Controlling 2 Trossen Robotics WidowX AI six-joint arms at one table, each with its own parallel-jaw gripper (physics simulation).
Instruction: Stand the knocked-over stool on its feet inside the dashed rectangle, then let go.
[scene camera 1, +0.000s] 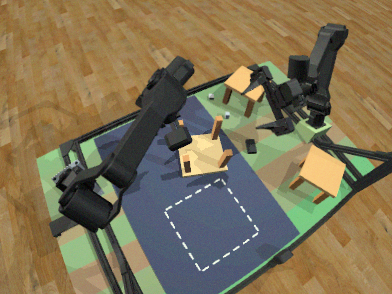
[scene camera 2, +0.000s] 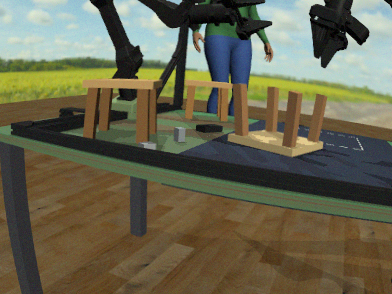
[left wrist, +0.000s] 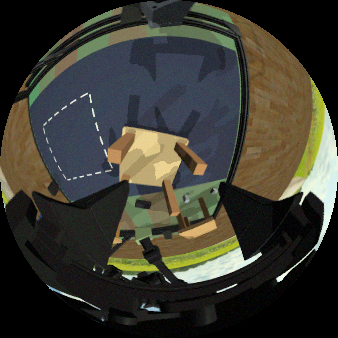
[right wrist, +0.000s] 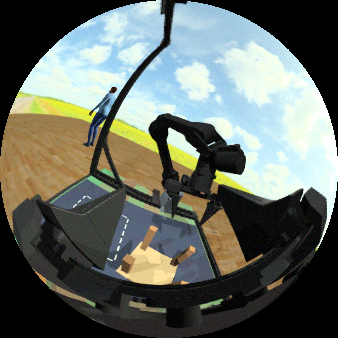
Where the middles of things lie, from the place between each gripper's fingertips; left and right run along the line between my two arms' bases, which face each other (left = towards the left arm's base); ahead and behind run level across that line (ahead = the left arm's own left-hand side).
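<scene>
From my right hand, the pale wooden stool (scene camera 2: 288, 143) is 80 mm ahead, 80 mm to the left and 250 mm below.
If you count from my left hand instead, the pale wooden stool is 10 mm behind, 90 mm to the right and 130 mm below. By its middle, the stool is nearer to my left hand than to my right hand.
</scene>
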